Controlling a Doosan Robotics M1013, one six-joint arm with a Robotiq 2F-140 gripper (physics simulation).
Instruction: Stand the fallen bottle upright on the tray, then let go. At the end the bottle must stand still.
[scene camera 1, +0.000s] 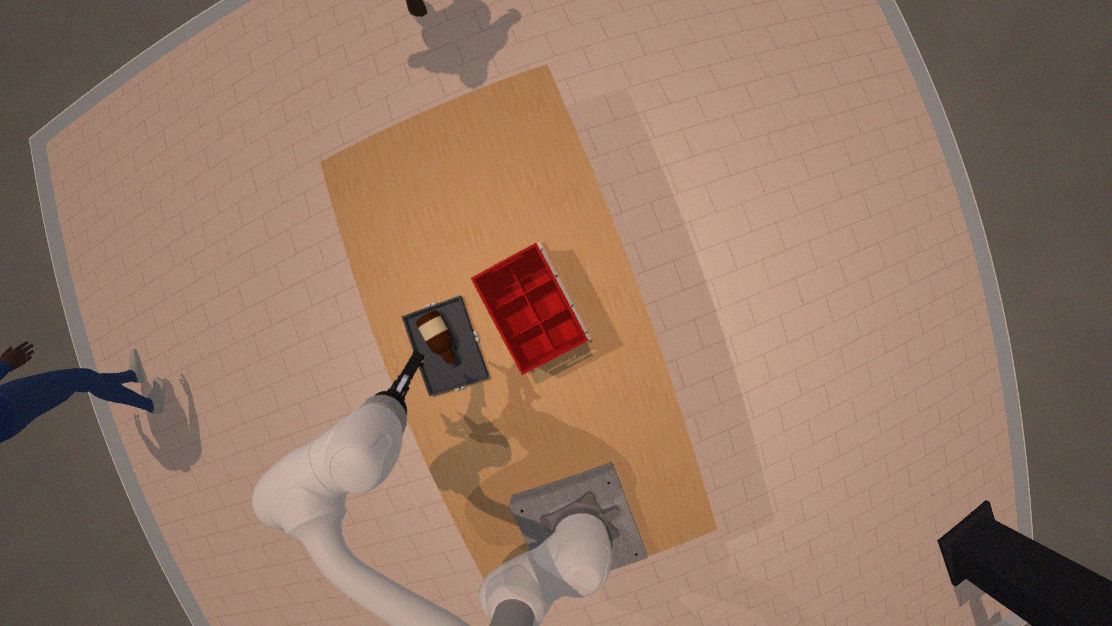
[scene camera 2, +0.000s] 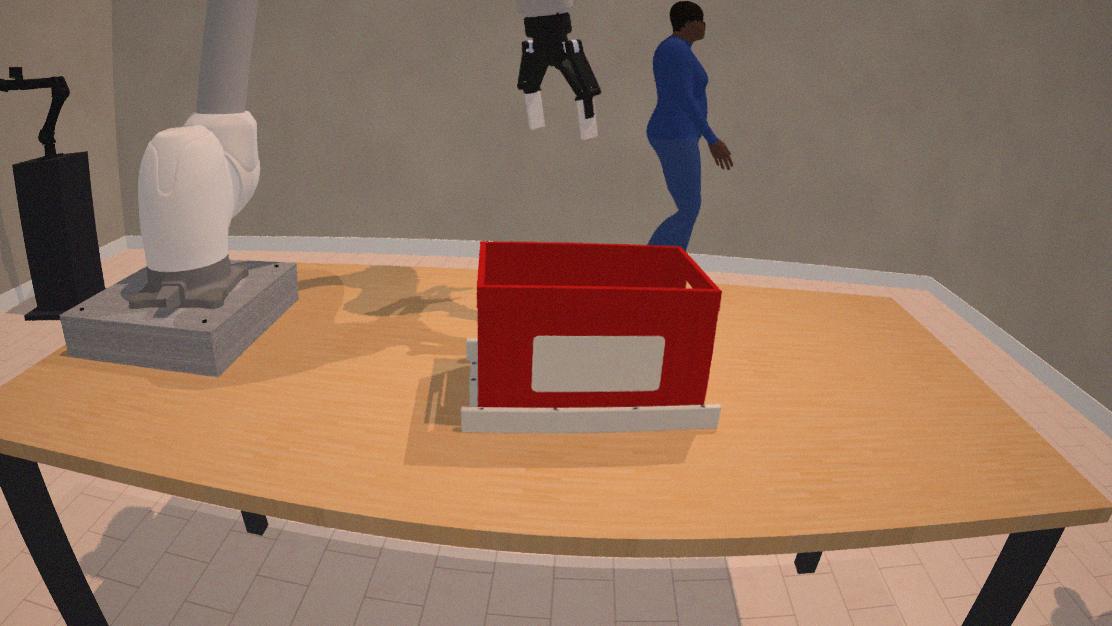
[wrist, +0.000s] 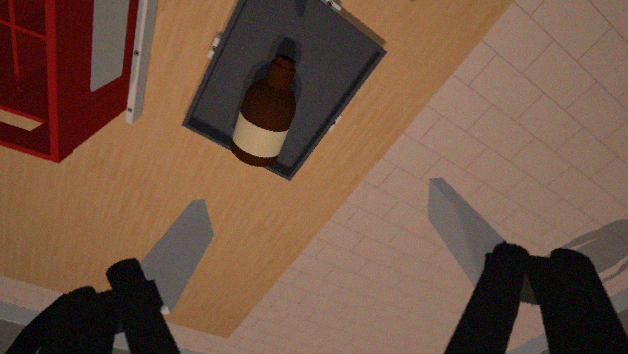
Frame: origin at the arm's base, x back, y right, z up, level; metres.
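Where they show: gripper, fingertip midpoint: (scene camera 2: 562, 132) (wrist: 317, 208); arm's base, link origin: (scene camera 1: 580, 526) (scene camera 2: 190, 290).
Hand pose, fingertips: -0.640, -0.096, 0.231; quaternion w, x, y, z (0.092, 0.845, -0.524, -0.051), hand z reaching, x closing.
Observation:
Each offset is from my fingertips to the centre of the thing, as dx, dy, dz. Level surfaces: height alone.
The brown bottle {-0.058, +0.043, -0.261} (scene camera 1: 439, 339) (wrist: 266, 111) with a cream label lies on its side on the dark grey tray {-0.032, +0.038, -0.291} (scene camera 1: 466, 330) (wrist: 332, 55). Its neck points toward the robot's base, and its bottom end is near the tray's far short rim. The tray and bottle do not show in scene camera 2, where the red crate blocks the view. My gripper (scene camera 1: 417, 359) (scene camera 2: 561, 130) (wrist: 317, 208) is wide open and empty. It hangs high above the table, beside the tray's outer long side in scene camera 1, apart from the bottle.
A red compartment crate {+0.008, +0.323, -0.216} (scene camera 1: 507, 295) (scene camera 2: 599, 311) (wrist: 54, 100) stands beside the tray, with pale rails {+0.015, +0.422, -0.289} (scene camera 2: 591, 419) along its base. The robot's grey base plate (scene camera 1: 630, 536) (scene camera 2: 140, 344) is at one end of the wooden table {dz -0.304} (scene camera 1: 435, 194) (scene camera 2: 855, 435). A person in blue (scene camera 2: 678, 101) stands beyond the table.

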